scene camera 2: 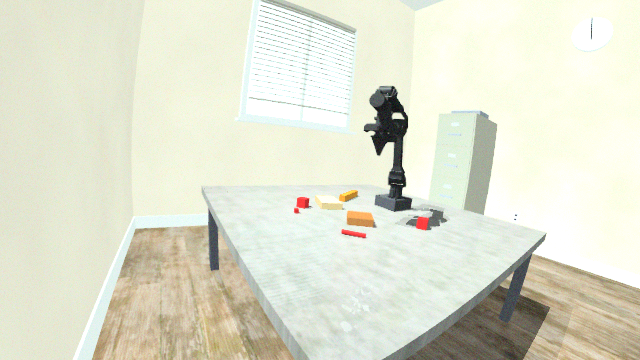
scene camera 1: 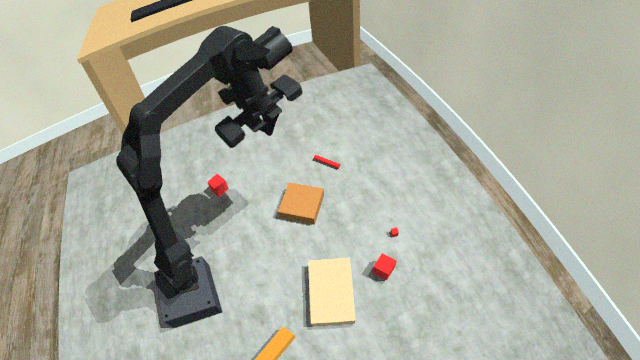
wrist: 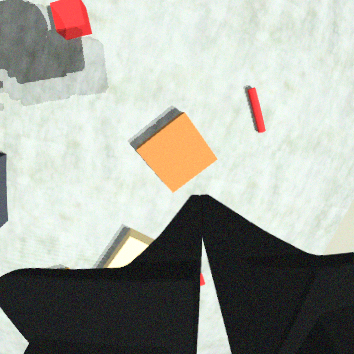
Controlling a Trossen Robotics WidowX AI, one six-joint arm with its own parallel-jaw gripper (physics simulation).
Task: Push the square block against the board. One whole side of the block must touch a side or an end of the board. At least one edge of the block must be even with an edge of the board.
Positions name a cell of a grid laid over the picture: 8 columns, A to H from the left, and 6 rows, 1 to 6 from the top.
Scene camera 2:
gripper: E3
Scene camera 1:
gripper: D3
cream board: E5, on the table
square block: D4, on the table
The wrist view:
gripper: E4
cream board: D5
square block: D3
